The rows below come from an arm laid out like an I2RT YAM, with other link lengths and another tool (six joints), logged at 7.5 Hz.
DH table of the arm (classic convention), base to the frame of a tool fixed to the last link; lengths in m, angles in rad. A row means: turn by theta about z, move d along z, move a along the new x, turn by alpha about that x. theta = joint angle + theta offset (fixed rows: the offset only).
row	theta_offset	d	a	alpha
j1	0	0.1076	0.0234	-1.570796
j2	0	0	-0.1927	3.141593
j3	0.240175	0	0.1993	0
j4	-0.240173	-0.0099	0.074	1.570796
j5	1.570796	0.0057	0	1.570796
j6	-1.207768	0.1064	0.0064	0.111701
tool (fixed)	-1.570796	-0.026	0	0
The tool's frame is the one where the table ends.
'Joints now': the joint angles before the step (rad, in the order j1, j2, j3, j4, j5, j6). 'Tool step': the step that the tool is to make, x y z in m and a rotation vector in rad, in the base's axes. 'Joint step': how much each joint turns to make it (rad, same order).
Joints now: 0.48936 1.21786 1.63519 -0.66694 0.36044 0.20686
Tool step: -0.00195 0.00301 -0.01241 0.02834 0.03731 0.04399
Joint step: -0.00158 -0.02723 -0.06267 0.00571 -0.05511 0.03083
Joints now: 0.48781 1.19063 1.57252 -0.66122 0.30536 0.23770
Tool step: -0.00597 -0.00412 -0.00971 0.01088 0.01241 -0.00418
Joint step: -0.00458 -0.05385 -0.07823 0.01389 -0.00471 0.01538
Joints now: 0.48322 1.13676 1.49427 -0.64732 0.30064 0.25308
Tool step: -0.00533 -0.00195 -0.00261 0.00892 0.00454 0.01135
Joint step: -0.00155 -0.03224 -0.02926 -0.00465 -0.01522 0.00616
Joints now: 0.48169 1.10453 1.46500 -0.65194 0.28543 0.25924
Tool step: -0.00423 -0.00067 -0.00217 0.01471 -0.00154 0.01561
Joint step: -0.00006 -0.02914 -0.03069 0.00764 -0.01852 0.00765
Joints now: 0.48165 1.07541 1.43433 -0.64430 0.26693 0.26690
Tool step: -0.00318 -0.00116 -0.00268 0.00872 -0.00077 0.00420
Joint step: 0.00001 -0.02459 -0.02911 0.00764 -0.00609 0.00611
